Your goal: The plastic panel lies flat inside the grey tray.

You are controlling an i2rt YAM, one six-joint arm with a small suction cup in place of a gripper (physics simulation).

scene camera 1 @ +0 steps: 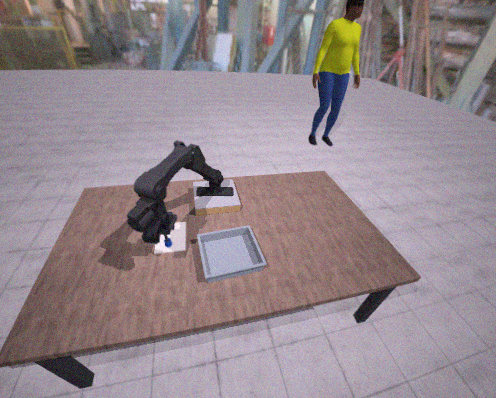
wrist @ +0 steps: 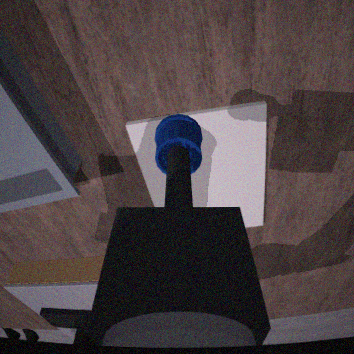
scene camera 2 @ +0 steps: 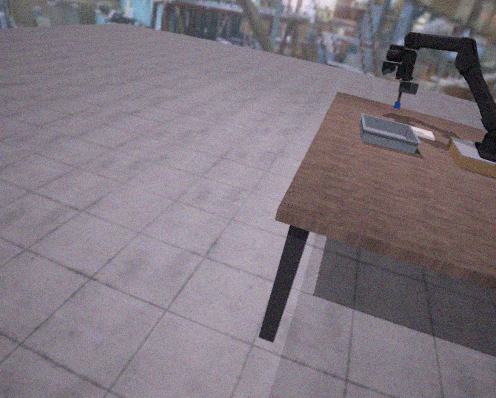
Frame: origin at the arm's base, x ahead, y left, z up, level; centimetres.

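Seen in the pictures: hand, tool point: (scene camera 1: 168,244) (wrist: 178,135) (scene camera 2: 396,108); arm's base, link origin: (scene camera 1: 215,192) (scene camera 2: 485,152).
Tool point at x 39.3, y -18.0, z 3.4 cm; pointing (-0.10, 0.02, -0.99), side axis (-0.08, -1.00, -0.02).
Note:
Offsets run from my tool point to a thing's top centre. Level surfaces: height alone.
The white plastic panel @(dz -8.0, dx -11.5, dy -2.0 cm) (scene camera 1: 179,240) (scene camera 2: 424,132) (wrist: 237,170) lies flat on the table, beside the grey tray and outside it. The grey tray @(dz -3.6, dx +0.2, dy +24.7 cm) (scene camera 1: 232,275) (scene camera 2: 390,142) (wrist: 25,135) stands upright with no object in it. My gripper, a blue suction cup (scene camera 1: 168,243) (scene camera 2: 397,105) (wrist: 178,145), is open and holds nothing. In the second scene view it hangs in the air above the table. In the wrist view it hides part of the panel, toward the panel's tray-side edge.
The arm's base stands on a white-topped block with wooden sides (scene camera 1: 218,210) (scene camera 2: 472,166) (wrist: 55,270), behind the panel and tray in the first scene view. A person (scene camera 1: 340,47) in a yellow top is on the floor beyond the wooden table @(dz -8.6 cm) (scene camera 1: 320,225) (scene camera 2: 360,190).

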